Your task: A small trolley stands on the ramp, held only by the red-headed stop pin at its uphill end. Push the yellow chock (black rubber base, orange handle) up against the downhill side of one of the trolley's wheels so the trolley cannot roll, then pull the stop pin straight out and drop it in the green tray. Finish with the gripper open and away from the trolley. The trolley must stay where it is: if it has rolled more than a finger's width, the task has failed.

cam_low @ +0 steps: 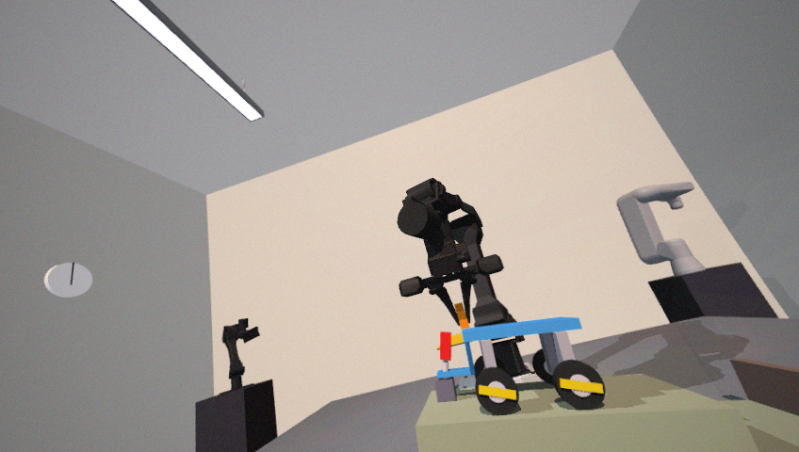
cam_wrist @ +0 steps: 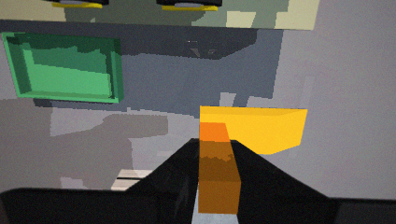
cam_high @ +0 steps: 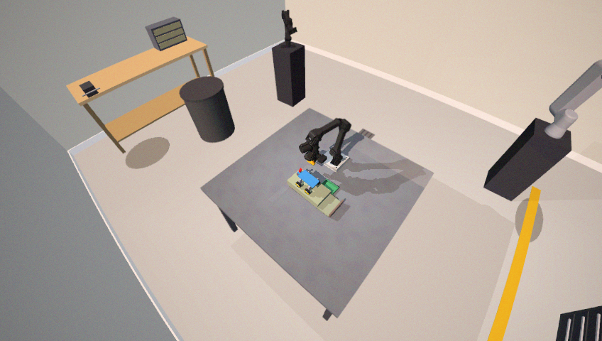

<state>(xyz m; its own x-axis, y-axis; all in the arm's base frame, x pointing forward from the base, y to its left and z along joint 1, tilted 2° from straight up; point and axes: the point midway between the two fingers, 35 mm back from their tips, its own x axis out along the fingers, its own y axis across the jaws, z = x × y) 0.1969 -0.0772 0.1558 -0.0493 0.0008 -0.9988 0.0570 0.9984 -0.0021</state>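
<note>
My gripper tip is 110 mm short of the red-headed stop pin, 40 mm to the left of it and 40 mm above it. From my gripper tip the other things lie so: trolley 140 mm ahead, 60 mm below, 50 mm to the left; ramp 140 mm ahead, 120 mm below, 60 mm to the left; yellow chock 20 mm to the right, 10 mm below.
</note>
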